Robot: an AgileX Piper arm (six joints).
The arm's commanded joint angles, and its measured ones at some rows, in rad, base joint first. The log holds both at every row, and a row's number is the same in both.
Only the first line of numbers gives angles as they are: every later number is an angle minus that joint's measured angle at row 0.
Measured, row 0:
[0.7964 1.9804 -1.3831 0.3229 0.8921 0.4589]
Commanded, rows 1 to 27:
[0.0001 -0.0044 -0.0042 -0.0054 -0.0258 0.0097]
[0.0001 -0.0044 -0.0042 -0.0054 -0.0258 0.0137]
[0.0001 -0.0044 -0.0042 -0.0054 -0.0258 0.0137]
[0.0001 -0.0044 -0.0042 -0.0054 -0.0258 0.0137]
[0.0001 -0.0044 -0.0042 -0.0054 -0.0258 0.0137]
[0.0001 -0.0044 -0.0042 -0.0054 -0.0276 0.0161]
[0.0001 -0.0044 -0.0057 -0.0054 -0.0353 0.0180]
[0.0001 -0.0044 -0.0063 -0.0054 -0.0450 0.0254]
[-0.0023 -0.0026 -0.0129 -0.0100 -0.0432 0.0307]
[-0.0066 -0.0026 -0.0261 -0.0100 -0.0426 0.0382]
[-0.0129 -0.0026 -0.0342 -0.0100 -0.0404 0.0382]
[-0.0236 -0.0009 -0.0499 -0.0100 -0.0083 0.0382]
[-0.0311 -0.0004 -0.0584 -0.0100 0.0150 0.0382]
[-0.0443 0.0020 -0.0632 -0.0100 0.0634 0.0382]
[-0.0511 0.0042 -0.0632 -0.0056 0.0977 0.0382]
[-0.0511 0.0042 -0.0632 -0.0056 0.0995 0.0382]
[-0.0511 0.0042 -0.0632 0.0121 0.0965 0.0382]
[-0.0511 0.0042 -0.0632 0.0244 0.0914 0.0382]
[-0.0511 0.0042 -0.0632 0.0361 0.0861 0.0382]
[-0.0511 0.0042 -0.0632 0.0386 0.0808 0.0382]
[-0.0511 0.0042 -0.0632 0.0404 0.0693 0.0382]
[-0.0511 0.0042 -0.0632 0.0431 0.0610 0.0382]
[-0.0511 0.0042 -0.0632 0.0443 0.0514 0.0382]
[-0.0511 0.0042 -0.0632 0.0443 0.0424 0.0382]
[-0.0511 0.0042 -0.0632 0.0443 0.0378 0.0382]
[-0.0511 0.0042 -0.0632 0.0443 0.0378 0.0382]
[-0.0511 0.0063 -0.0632 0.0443 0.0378 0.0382]
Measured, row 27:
[-0.0469 0.0095 -0.0597 0.0366 0.0530 0.0354]
